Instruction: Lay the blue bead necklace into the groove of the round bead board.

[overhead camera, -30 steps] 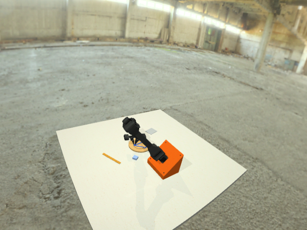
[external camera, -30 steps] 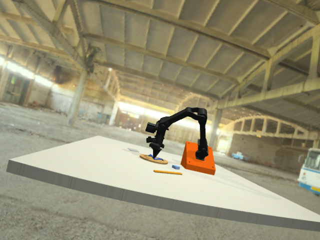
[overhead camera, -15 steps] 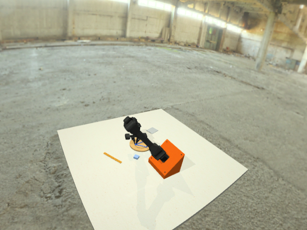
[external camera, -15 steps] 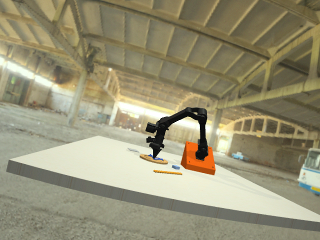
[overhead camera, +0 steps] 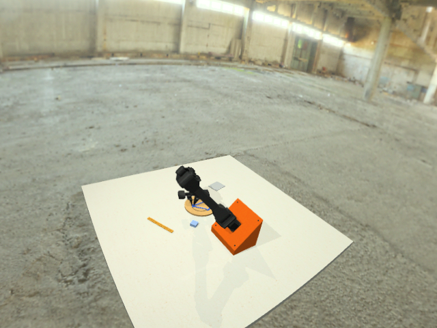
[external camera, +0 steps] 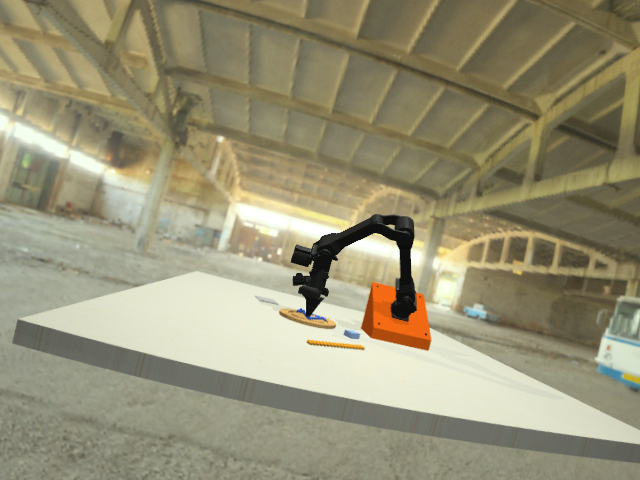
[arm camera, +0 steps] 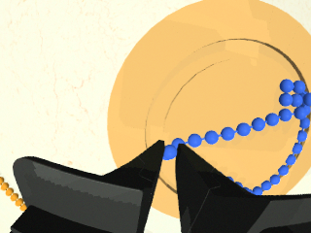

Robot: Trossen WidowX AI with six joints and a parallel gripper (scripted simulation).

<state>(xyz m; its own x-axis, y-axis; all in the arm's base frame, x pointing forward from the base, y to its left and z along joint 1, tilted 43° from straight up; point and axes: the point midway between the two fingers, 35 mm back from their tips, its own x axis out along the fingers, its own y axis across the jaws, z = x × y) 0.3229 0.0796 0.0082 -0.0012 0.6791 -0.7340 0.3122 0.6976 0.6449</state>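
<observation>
Now: the round tan bead board 50 mm to the right of my gripper tip, 10 mm below it and 10 mm behind it. From my gripper tip the other things lie so: flat grey tile 280 mm to the right, 150 mm ahead, 20 mm below; small light-blue block 140 mm behind, 70 mm to the left, 10 mm below.
</observation>
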